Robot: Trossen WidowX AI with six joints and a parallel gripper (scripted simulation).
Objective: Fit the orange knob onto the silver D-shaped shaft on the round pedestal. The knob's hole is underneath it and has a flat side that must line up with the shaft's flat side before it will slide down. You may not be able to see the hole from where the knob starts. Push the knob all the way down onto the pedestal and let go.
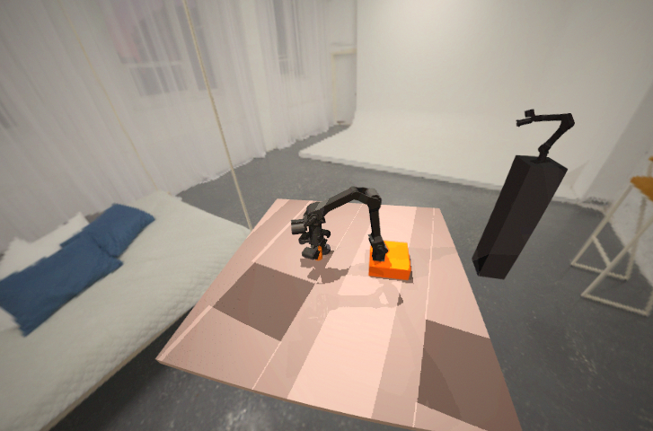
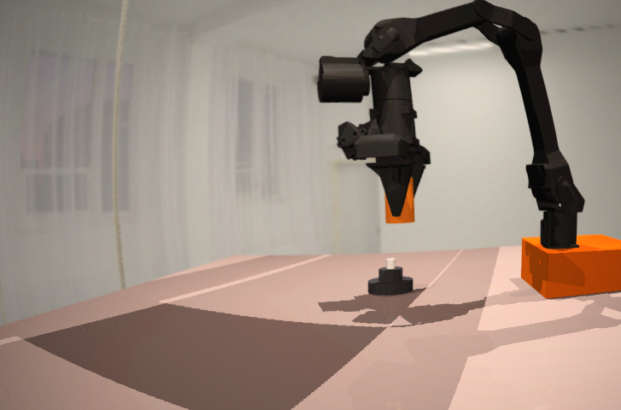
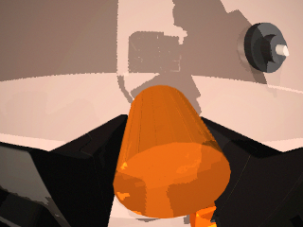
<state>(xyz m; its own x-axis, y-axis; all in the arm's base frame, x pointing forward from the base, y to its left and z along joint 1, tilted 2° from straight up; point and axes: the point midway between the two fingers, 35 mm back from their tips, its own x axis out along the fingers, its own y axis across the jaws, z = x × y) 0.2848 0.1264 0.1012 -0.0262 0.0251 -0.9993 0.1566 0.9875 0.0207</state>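
Right now the dark round pedestal is 40 mm ahead of my gripper tip, 190 mm to the right of it and 110 mm below it. Round my gripper tip: orange knob: 30 mm above.
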